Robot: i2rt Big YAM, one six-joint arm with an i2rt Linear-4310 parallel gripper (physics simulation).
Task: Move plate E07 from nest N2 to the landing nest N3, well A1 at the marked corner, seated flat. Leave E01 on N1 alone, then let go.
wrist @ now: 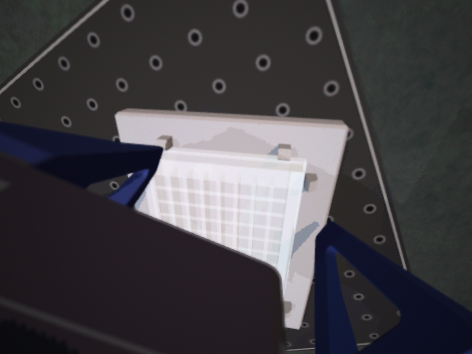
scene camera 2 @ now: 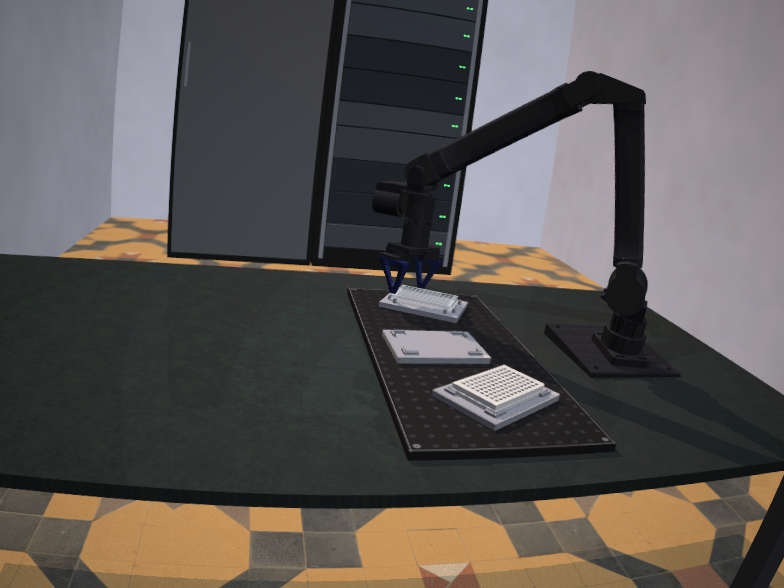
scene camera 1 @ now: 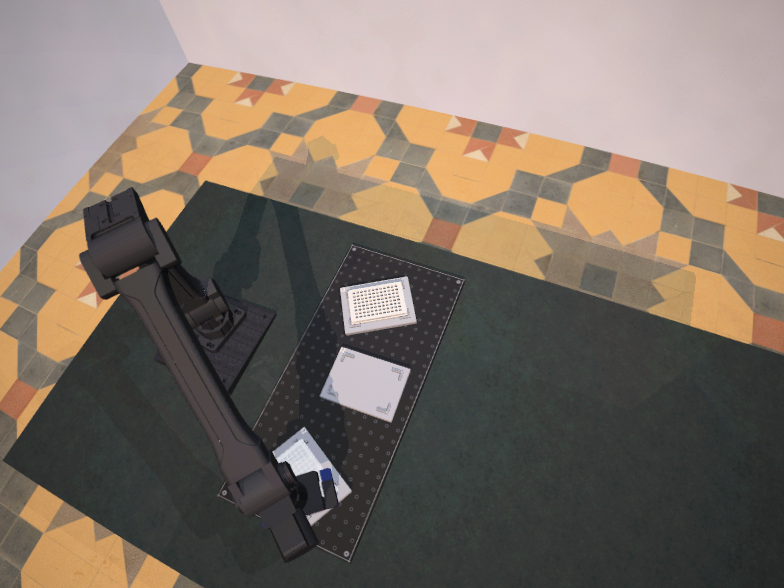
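Note:
A clear gridded plate (scene camera 1: 298, 456) (scene camera 2: 427, 297) (wrist: 225, 200) sits on a pale nest (scene camera 1: 343, 488) (scene camera 2: 414, 310) (wrist: 240, 127). My gripper (scene camera 2: 407, 288) (wrist: 244, 195) is open and empty, low over this plate; in the wrist view one fingertip overlaps the plate's upper left corner and the other is past its right side. The gripper body hides part of the plate. A bare nest with corner brackets (scene camera 1: 367, 382) (scene camera 2: 436, 348) lies in the middle. An off-white well plate (scene camera 1: 378, 302) (scene camera 2: 500, 386) sits on another nest (scene camera 1: 408, 316) (scene camera 2: 497, 420). I cannot read any labels or find the A1 mark.
All three nests stand on a black perforated board (scene camera 1: 379, 465) (scene camera 2: 424, 436) with a thin light rim. The arm's base plate (scene camera 1: 253, 329) (scene camera 2: 569, 354) stands beside the board on the dark green table (scene camera 1: 569, 443) (scene camera 2: 189, 379). A dark cabinet and a server rack stand behind the table.

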